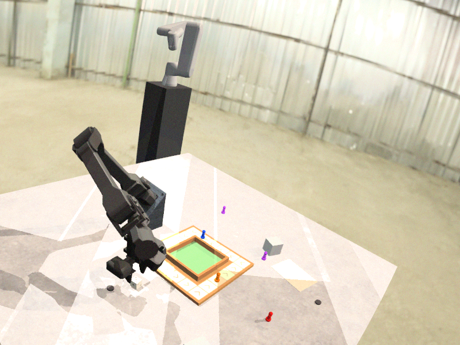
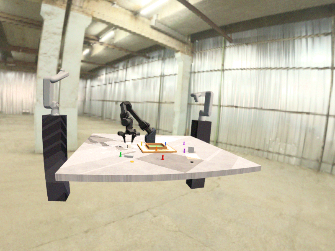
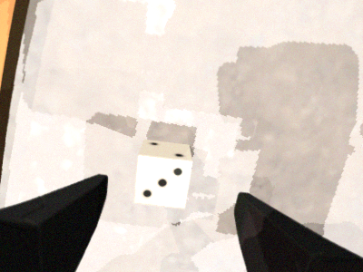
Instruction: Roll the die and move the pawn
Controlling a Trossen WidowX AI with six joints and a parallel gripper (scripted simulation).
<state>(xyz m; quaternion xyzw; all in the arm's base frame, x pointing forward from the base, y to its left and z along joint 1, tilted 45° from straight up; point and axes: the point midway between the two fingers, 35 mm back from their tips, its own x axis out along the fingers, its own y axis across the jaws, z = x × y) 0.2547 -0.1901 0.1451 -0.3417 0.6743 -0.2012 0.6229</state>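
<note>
Now: gripper tip 30 mm above the white die. From my gripper tip the other things lie so: yellow pawn 120 mm to the left, 50 mm behind, 10 mm below; then orange pawn 220 mm to the left, 130 mm ahead, 10 mm below; then green pawn 260 mm ahead, 70 mm to the right, 20 mm below.
</note>
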